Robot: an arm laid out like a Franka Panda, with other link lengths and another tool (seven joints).
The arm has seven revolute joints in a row. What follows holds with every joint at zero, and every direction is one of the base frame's. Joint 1 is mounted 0.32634 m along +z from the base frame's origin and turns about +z. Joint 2 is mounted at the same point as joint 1 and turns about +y. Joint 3 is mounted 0.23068 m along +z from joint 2 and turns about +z. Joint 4 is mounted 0.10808 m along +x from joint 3 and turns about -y. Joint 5 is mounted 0.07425 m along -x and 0.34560 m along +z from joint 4 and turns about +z. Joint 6 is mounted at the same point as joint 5 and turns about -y. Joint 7 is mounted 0.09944 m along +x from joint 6 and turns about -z. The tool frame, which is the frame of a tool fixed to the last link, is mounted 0.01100 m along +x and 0.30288 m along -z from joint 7; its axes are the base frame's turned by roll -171.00, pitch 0.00 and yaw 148.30 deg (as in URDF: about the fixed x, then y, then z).
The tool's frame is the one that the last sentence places.
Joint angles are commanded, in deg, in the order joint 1, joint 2, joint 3, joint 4, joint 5, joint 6, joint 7. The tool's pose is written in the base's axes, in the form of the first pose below.
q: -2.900 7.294 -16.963 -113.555 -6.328 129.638 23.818
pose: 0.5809 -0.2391 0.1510 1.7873 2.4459 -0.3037
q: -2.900 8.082 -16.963 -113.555 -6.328 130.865 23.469
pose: 0.5844 -0.2402 0.1462 1.7721 2.4458 -0.3045
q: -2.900 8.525 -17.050 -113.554 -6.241 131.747 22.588
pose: 0.5870 -0.2416 0.1440 1.7500 2.4518 -0.3043
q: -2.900 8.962 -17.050 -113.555 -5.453 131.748 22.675
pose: 0.5862 -0.2396 0.1391 1.7665 2.4535 -0.2946
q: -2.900 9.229 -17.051 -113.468 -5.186 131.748 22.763
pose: 0.5861 -0.2390 0.1369 1.7734 2.4534 -0.2922
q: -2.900 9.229 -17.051 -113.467 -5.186 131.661 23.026
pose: 0.5856 -0.2390 0.1367 1.7799 2.4506 -0.2921
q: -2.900 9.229 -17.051 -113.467 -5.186 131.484 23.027
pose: 0.5848 -0.2388 0.1362 1.7816 2.4528 -0.2939
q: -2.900 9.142 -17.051 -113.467 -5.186 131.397 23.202
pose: 0.5846 -0.2387 0.1369 1.7858 2.4502 -0.2928
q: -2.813 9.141 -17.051 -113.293 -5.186 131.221 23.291
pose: 0.5853 -0.2380 0.1379 1.7861 2.4499 -0.2926
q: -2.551 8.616 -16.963 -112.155 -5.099 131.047 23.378
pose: 0.5952 -0.2362 0.1527 1.7713 2.4334 -0.2729
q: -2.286 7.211 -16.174 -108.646 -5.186 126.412 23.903
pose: 0.6032 -0.2268 0.1850 1.7673 2.4336 -0.2620
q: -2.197 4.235 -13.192 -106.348 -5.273 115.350 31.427
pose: 0.5795 -0.1888 0.2067 1.9337 2.4324 -0.2831
